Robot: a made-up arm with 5 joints.
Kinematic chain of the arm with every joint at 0, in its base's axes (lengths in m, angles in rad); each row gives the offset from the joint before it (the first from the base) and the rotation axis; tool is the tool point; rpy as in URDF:
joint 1: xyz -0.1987 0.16 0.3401 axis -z
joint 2: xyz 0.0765 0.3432 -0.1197 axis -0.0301 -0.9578 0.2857
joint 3: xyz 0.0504 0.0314 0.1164 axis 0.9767 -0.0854 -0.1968
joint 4: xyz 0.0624 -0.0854 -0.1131 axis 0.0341 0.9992 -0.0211
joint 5: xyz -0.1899 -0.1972 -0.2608 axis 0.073 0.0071 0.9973
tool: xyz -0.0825 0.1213 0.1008 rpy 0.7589 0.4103 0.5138
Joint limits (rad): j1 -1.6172..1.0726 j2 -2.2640..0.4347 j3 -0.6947..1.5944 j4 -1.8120..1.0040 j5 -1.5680..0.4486
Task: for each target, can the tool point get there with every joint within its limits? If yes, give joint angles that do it. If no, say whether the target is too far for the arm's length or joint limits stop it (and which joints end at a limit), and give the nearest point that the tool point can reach.
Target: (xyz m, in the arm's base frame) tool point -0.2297 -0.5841 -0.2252
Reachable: no: joint limits stop it (at a limit: joint 1, joint 4, joint 5) | nearest point -0.3759 -0.1641 0.0127 | short by 0.504 m
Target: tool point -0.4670 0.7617 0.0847
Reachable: yes | joints -0.8480 0.2134 1.1033 -0.8838 -0.7653
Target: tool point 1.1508 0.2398 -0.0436
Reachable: no: too far | nearest point 0.6518 0.2211 0.0904 | short by 0.517 m
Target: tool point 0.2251 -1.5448 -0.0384
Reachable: no: too far | nearest point 0.0890 -0.2285 0.1798 | short by 1.341 m
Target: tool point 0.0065 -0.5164 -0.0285
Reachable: no: joint limits stop it (at a limit: joint 1, joint 4, joint 5) | nearest point 0.0100 -0.2089 0.0973 | short by 0.332 m
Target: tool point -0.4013 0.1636 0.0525
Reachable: yes | joints -0.8812 -1.7539 -0.2498 -1.2182 -1.1908
